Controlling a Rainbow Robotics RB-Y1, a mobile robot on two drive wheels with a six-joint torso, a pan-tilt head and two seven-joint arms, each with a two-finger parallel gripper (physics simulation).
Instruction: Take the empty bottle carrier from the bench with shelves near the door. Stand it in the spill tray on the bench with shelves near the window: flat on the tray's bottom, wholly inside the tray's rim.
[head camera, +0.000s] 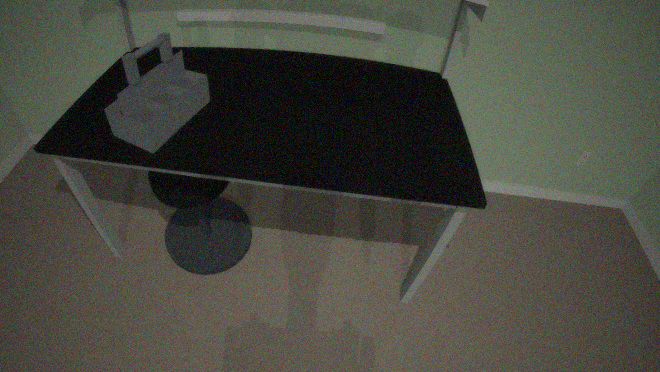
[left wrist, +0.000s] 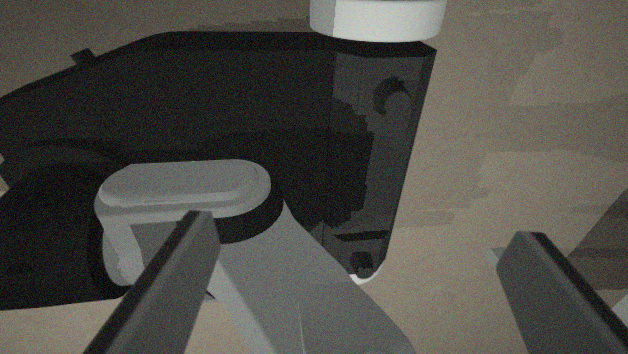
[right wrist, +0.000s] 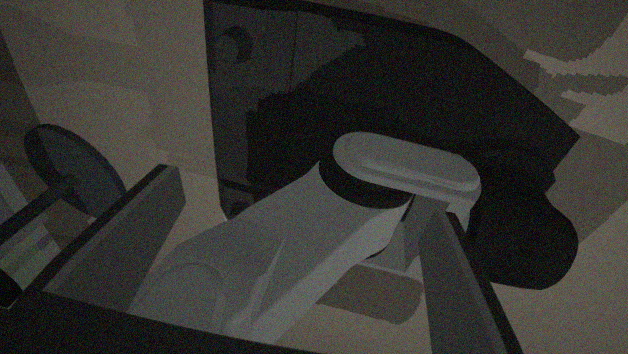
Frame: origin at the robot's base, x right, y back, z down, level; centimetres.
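Where they show: left gripper, fingertip midpoint: (left wrist: 355, 238); right gripper, fingertip midpoint: (right wrist: 303, 205).
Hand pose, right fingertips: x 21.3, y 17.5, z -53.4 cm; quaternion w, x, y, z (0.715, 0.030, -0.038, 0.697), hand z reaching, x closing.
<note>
Each offset is from my right fingertips to the top centre of the thing. "*": to the spot under its first point. Level surfaces: height alone.
The grey bottle carrier {dx -74.1, dy -93.9, dz -50.9 cm} (head camera: 159, 107) stands upright on the left part of the black bench top {dz -22.9 cm} (head camera: 310, 120) in the head view, its handle raised on two posts towards the back left. No bottles show in it. My left gripper (left wrist: 355, 238) is open and empty in the left wrist view, over the floor and beside my own base. My right gripper (right wrist: 303, 205) is open and empty in the right wrist view. Neither gripper shows in the head view, and both are away from the carrier. The spill tray does not show in these views.
A stool with a round dark base {* dx -69.5, dy -95.8, dz +50.3 cm} (head camera: 207, 237) (right wrist: 82, 170) stands under the bench's left half. White bench legs (head camera: 90, 207) (head camera: 432, 257) reach the floor. Shelf uprights (head camera: 452, 42) rise at the bench's back corners. A white rail (head camera: 280, 20) runs along the green wall behind.
</note>
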